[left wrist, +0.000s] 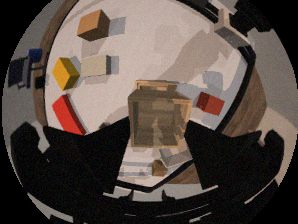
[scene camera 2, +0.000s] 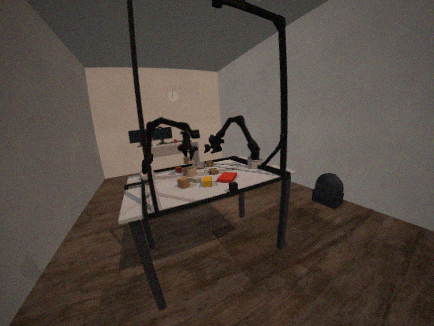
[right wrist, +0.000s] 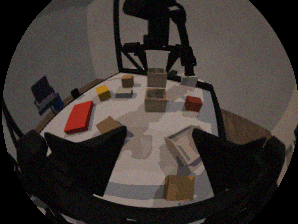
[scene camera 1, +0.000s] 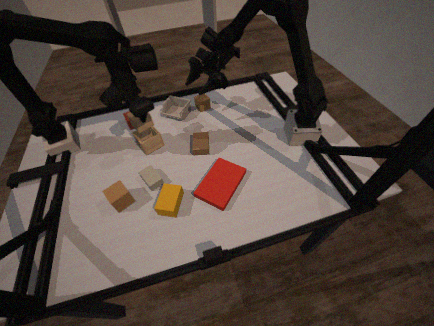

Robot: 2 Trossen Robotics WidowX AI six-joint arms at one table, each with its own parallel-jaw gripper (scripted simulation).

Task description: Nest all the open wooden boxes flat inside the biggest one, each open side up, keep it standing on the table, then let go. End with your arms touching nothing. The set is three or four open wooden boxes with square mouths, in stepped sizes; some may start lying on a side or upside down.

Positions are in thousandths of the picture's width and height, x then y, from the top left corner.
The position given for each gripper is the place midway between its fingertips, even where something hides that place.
Observation:
In view: the left gripper (scene camera 1: 321, 360), the right gripper (scene camera 1: 444, 275), a wooden box (left wrist: 522, 556), a red slab (scene camera 1: 508, 563) and a yellow block (scene camera 1: 388, 624).
The red slab also shows in the left wrist view (left wrist: 213, 484). The left gripper is seen too in the left wrist view (left wrist: 529, 538) and in the right wrist view (right wrist: 525, 333). The right gripper shows as well in the right wrist view (right wrist: 539, 587).

